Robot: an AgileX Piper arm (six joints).
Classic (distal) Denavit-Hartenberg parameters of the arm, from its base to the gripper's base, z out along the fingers. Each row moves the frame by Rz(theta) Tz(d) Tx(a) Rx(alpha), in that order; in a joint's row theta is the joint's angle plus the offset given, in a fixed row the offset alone. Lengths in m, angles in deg.
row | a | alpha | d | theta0
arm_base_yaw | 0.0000 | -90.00 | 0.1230 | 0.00
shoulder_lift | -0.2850 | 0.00 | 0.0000 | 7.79
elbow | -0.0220 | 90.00 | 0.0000 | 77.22
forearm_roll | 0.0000 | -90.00 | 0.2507 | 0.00
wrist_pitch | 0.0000 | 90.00 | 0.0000 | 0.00
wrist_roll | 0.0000 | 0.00 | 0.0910 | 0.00
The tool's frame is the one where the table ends.
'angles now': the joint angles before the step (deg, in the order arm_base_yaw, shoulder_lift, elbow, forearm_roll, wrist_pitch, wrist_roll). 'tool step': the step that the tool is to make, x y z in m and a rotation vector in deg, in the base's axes. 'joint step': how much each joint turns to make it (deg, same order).
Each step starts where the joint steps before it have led.
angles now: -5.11, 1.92, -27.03, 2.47, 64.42, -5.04
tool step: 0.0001, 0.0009, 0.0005, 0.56, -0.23, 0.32
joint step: 0.02, 0.01, -0.06, 0.64, -0.13, 0.03
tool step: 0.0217, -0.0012, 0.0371, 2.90, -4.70, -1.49
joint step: 0.02, 8.70, -5.67, 0.79, -7.62, 2.82
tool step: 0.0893, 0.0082, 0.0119, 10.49, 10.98, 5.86
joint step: 0.00, 25.94, -5.17, 14.23, -8.13, -5.67
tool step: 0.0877, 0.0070, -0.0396, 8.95, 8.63, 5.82
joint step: -0.06, 24.24, -1.37, 20.26, -8.79, -17.46
